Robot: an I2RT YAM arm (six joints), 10 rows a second.
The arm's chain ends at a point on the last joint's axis. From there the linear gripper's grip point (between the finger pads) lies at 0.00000 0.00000 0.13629 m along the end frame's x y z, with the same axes.
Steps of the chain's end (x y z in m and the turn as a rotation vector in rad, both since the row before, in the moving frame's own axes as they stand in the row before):
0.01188 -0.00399 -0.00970 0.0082 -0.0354 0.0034
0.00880 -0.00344 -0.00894 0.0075 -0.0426 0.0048
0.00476 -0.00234 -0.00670 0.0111 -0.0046 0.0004
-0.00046 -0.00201 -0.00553 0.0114 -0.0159 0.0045
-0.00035 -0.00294 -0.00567 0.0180 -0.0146 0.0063
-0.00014 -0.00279 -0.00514 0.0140 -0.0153 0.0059
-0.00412 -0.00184 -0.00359 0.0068 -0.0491 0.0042
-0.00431 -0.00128 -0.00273 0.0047 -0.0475 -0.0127
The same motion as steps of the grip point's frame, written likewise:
0.00706 -0.00512 -0.00979 0.0082 -0.0354 0.0034
0.00300 -0.00448 -0.00907 0.0075 -0.0426 0.0048
0.00413 -0.00385 -0.00671 0.0111 -0.0046 0.0004
-0.00262 -0.00357 -0.00556 0.0114 -0.0159 0.0045
-0.00233 -0.00540 -0.00571 0.0180 -0.0146 0.0063
-0.00222 -0.00470 -0.00517 0.0140 -0.0153 0.0059
-0.01081 -0.00278 -0.00376 0.0068 -0.0491 0.0042
-0.01079 -0.00188 -0.00289 0.0047 -0.0475 -0.0127

